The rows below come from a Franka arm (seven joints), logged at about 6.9 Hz.
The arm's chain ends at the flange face. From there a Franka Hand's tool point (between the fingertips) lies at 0.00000 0.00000 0.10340 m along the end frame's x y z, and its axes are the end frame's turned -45 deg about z.
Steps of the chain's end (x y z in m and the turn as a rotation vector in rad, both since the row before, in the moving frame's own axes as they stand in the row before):
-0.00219 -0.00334 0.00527 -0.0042 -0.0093 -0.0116
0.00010 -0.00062 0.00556 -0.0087 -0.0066 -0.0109
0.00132 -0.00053 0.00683 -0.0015 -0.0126 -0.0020
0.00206 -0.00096 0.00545 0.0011 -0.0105 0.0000
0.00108 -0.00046 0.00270 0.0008 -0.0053 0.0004
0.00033 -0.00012 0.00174 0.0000 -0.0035 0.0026
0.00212 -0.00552 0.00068 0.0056 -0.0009 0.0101
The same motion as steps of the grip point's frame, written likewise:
-0.00018 -0.00428 0.00526 0.0036 -0.0095 -0.0116
-0.00061 -0.00021 0.00555 -0.0015 -0.0108 -0.0109
0.00028 -0.00025 0.00682 0.0078 -0.0100 -0.0020
0.00145 -0.00007 0.00544 0.0082 -0.0066 0.0000
0.00076 -0.00001 0.00270 0.0043 -0.0032 0.0004
0.00006 -0.00011 0.00174 0.0025 -0.0025 0.0026
0.00575 -0.00288 0.00068 0.0046 0.0033 0.0101

